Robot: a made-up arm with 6 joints.
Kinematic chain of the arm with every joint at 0, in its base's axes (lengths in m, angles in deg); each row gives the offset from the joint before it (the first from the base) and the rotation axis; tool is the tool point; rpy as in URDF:
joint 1: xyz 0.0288 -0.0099 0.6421 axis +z
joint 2: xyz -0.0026 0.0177 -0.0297 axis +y
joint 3: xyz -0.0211 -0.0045 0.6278 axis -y
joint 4: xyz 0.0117 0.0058 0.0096 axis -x
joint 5: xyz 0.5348 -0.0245 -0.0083 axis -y
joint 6: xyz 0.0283 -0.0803 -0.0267 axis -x
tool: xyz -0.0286 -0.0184 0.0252 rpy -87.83 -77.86 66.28
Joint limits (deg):
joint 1: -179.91..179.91
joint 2: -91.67..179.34
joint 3: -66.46..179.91
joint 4: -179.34..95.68
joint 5: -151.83..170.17
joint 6: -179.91..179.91
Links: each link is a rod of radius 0.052 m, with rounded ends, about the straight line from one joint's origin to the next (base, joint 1, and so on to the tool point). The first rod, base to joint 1, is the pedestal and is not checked.
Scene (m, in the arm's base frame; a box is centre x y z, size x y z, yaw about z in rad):
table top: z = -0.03
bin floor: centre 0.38 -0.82 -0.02 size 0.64 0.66 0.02 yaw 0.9
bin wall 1: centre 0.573 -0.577 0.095 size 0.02 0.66 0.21 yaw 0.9
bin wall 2: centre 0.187 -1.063 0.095 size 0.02 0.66 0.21 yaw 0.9
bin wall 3: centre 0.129 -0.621 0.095 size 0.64 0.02 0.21 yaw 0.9
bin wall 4: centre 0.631 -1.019 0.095 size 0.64 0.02 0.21 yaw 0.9
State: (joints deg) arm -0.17 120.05 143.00 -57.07 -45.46 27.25
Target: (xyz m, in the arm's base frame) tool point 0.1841 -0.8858 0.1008
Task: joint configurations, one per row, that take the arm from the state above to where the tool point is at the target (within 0.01 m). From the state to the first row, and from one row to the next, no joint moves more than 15 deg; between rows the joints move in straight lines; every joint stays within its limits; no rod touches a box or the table.
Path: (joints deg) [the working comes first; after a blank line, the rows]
Joints at the target: -77.51 93.97 41.43 -57.04 -44.51 20.69
Straight joint move there: touches bin wall 1, bin wall 4.

1: -9.85 114.28 128.27 -57.22 -45.32 26.31
2: -19.54 108.50 113.54 -57.37 -45.18 25.38
3: -29.22 102.73 98.80 -57.52 -45.05 24.44
4: -38.90 96.95 84.07 -57.66 -44.91 23.50
5: -48.59 91.18 69.34 -57.81 -44.77 22.57
6: -58.27 85.41 54.61 -57.96 -44.63 21.63
7: -67.95 79.63 39.87 -58.11 -44.50 20.70
8: -77.64 73.86 25.14 -58.26 -44.36 19.76
9: -77.57 83.91 33.29 -57.65 -44.44 20.23
10: -77.51 93.97 41.43 -57.04 -44.51 20.69

